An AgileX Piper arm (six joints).
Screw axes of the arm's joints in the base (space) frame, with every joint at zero. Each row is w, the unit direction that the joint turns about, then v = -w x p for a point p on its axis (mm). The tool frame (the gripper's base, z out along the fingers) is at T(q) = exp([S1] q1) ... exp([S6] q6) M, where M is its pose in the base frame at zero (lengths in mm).
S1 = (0, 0, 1, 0, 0, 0)
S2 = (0, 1, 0, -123, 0, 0)
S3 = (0, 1, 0, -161.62, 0, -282.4)
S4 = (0.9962, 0, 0.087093, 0, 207.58, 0)
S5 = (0, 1, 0, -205.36, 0, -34.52)
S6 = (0.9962, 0, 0.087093, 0, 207.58, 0)
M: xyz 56.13 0 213.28 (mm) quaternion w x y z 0.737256 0 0.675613 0
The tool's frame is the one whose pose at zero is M.
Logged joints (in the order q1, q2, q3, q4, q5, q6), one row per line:
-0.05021, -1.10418, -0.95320, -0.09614, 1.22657, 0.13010
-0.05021, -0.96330, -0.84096, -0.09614, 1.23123, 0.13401
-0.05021, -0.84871, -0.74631, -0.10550, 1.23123, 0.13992
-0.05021, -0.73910, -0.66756, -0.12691, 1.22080, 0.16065
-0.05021, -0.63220, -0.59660, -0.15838, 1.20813, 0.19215
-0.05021, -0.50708, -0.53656, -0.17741, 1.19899, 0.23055
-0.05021, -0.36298, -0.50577, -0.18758, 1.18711, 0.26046
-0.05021, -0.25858, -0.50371, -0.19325, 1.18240, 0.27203
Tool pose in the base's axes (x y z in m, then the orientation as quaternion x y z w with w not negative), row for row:
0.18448, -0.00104, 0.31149, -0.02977, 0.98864, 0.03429, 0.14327
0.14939, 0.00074, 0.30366, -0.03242, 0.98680, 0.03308, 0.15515
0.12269, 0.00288, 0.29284, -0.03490, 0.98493, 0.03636, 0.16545
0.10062, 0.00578, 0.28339, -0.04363, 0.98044, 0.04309, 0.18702
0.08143, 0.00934, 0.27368, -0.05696, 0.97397, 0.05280, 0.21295
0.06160, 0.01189, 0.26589, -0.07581, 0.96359, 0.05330, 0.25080
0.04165, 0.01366, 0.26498, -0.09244, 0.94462, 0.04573, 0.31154
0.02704, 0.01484, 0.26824, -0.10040, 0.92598, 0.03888, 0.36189
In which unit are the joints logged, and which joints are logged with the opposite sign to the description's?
The joints are logged in radians. Opposite sign: q2, q4, q6.
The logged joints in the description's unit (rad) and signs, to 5 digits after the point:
-0.05021, 1.10418, -0.95320, 0.09614, 1.22657, -0.13010
-0.05021, 0.96330, -0.84096, 0.09614, 1.23123, -0.13401
-0.05021, 0.84871, -0.74631, 0.10550, 1.23123, -0.13992
-0.05021, 0.73910, -0.66756, 0.12691, 1.22080, -0.16065
-0.05021, 0.63220, -0.59660, 0.15838, 1.20813, -0.19215
-0.05021, 0.50708, -0.53656, 0.17741, 1.19899, -0.23055
-0.05021, 0.36298, -0.50577, 0.18758, 1.18711, -0.26046
-0.05021, 0.25858, -0.50371, 0.19325, 1.18240, -0.27203

